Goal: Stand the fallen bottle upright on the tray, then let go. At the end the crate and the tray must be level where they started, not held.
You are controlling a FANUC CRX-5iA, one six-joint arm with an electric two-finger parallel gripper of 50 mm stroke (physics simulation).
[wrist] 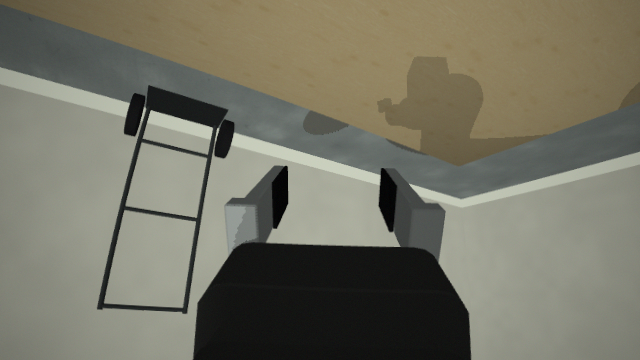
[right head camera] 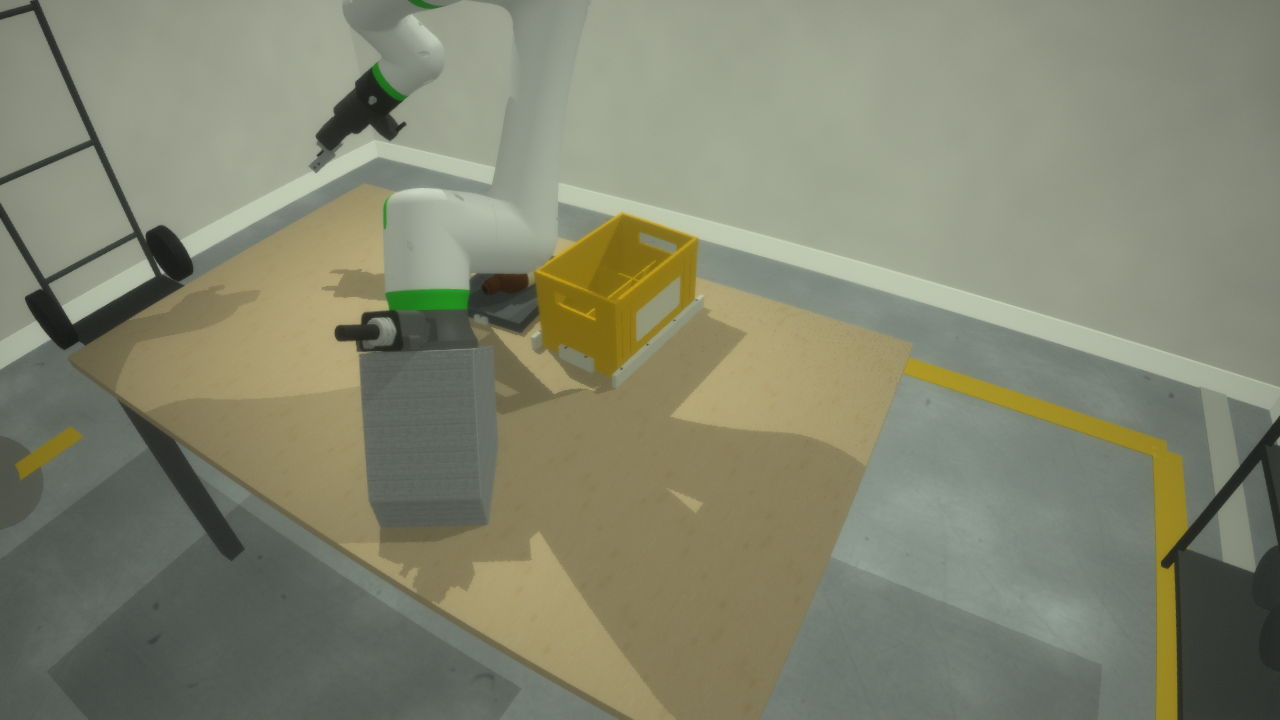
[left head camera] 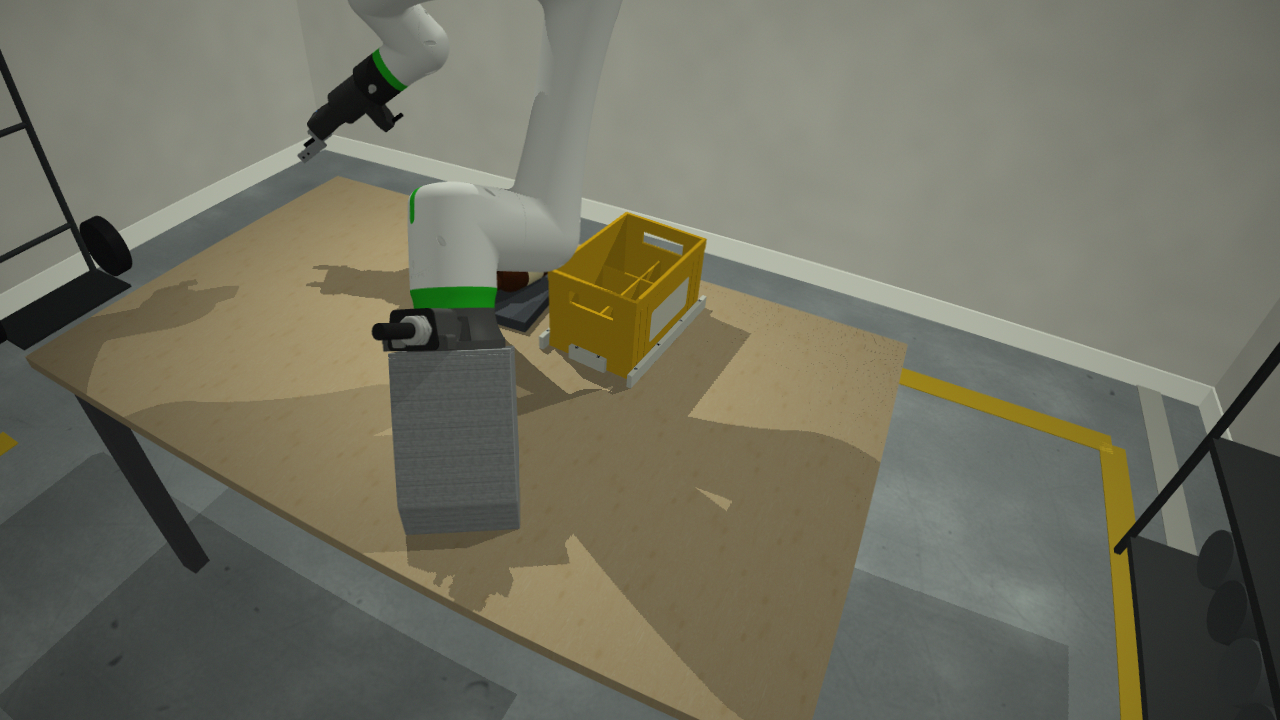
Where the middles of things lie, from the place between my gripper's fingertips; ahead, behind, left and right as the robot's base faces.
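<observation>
Yellow crate (right head camera: 607, 295): 12 cm ahead of my hand, 73 cm to the right of it, 17 cm below it. Dark grey tray (right head camera: 516, 311): 11 cm ahead of my hand, 45 cm to the right of it, 24 cm below it. Brown bottle (right head camera: 509, 283): a fair way ahead of my hand, far to the right of it, a fair way below it.
</observation>
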